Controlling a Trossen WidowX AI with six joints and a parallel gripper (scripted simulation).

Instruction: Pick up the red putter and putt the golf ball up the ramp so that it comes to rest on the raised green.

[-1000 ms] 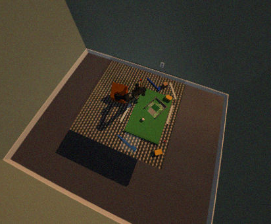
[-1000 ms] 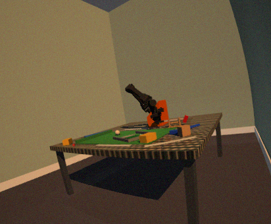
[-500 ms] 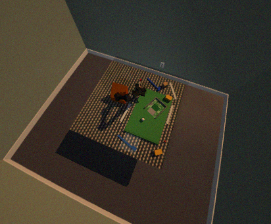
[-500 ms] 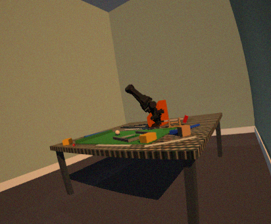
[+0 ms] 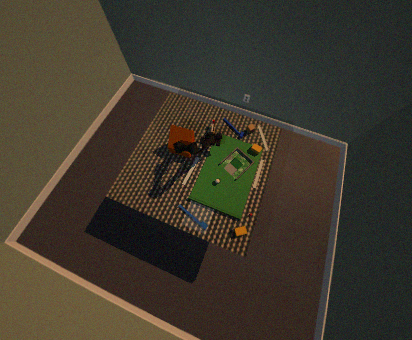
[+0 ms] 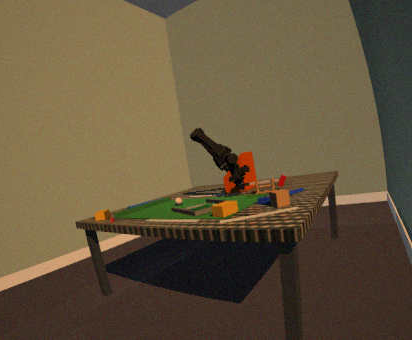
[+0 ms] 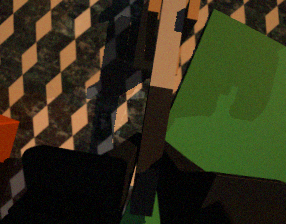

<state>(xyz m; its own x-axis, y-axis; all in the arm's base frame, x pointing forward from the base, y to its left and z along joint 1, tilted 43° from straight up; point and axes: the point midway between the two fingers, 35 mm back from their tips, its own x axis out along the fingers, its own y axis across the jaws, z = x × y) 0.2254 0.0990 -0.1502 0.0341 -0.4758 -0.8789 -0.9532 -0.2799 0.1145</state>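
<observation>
The red putter is 11 cm to the left of my gripper tip, 4 cm behind it and 3 cm above it. The rest, counted from my gripper tip: brown cube (33 cm to the left, 30 cm ahead); green mat (26 cm ahead, 19 cm to the right, 3 cm below); golf ball (32 cm to the right, 21 cm ahead, 1 cm below).
</observation>
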